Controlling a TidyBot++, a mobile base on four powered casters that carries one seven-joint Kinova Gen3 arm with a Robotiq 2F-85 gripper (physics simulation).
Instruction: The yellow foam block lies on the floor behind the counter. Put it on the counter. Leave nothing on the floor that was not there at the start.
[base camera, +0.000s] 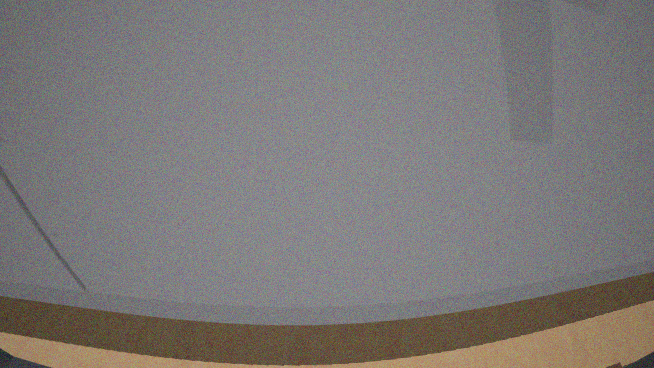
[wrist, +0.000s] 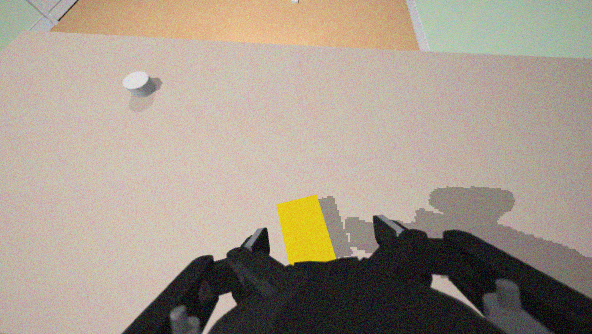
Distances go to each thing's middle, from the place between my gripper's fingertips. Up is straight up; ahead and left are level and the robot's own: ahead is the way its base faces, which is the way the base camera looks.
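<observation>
My gripper in sight: 130 mm above the yellow foam block (wrist: 306, 238), 10 mm short of it, 10 mm to the right of it.
</observation>
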